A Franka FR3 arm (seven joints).
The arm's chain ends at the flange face. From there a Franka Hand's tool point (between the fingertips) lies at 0.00 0.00 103.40 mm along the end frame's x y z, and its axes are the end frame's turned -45 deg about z.
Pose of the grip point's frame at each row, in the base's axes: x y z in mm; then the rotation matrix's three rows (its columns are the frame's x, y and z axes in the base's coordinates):
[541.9 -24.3 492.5], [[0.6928 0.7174 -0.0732], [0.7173 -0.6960 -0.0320], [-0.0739 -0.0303 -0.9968]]
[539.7 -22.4 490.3], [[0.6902 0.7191 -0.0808], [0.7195 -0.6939 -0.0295], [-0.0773 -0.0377 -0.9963]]
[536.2 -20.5 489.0], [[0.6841 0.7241 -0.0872], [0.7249 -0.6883 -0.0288], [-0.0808 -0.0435 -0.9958]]
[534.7 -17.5 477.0], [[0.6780 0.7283 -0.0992], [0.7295 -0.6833 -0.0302], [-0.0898 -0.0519 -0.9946]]
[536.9 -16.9 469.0], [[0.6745 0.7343 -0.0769], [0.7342 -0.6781 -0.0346], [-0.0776 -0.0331 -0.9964]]
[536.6 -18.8 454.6], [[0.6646 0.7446 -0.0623], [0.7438 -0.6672 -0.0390], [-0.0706 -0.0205 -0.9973]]
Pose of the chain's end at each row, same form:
[549.5 -21.0 595.6], [[0.9972 0.0174 -0.0732], [0.0151 -0.9994 -0.0320], [-0.0737 0.0308 -0.9968]]
[548.1 -19.3 593.3], [[0.9965 0.0204 -0.0808], [0.0181 -0.9994 -0.0295], [-0.0813 0.0280 -0.9963]]
[545.2 -17.5 592.0], [[0.9957 0.0283 -0.0872], [0.0259 -0.9993 -0.0288], [-0.0879 0.0264 -0.9958]]
[545.0 -14.4 579.8], [[0.9944 0.0356 -0.0992], [0.0327 -0.9990 -0.0302], [-0.1002 0.0268 -0.9946]]
[544.9 -13.3 572.0], [[0.9962 0.0423 -0.0769], [0.0397 -0.9986 -0.0346], [-0.0783 0.0315 -0.9964]]
[543.0 -14.8 557.7], [[0.9965 0.0566 -0.0623], [0.0542 -0.9977 -0.0390], [-0.0644 0.0354 -0.9973]]

